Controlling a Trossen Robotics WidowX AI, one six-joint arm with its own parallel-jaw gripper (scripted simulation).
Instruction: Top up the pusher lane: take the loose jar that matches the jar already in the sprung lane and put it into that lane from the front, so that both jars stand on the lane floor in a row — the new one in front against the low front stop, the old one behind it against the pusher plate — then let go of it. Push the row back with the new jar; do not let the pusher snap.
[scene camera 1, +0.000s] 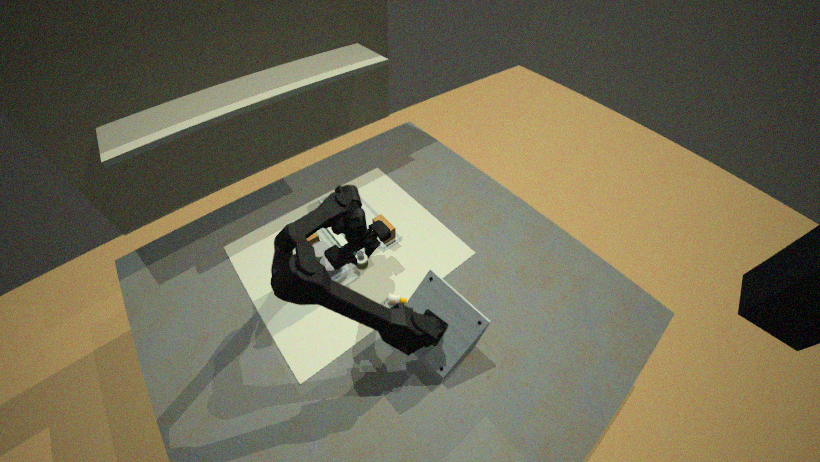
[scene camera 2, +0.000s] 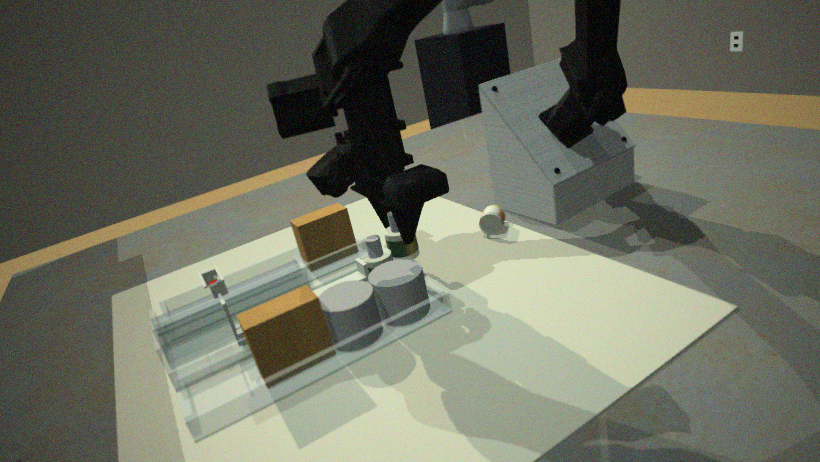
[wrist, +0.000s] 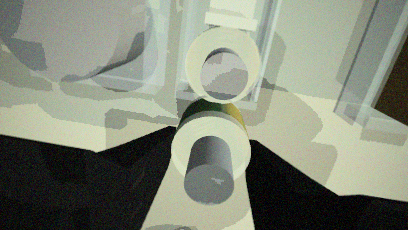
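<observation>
Clear pusher lane (scene camera 2: 198, 332). Brown box (scene camera 2: 326, 230). Another brown box (scene camera 2: 284, 331). My gripper (scene camera 2: 401, 238), (scene camera 1: 361, 260), (wrist: 211, 141).
</observation>
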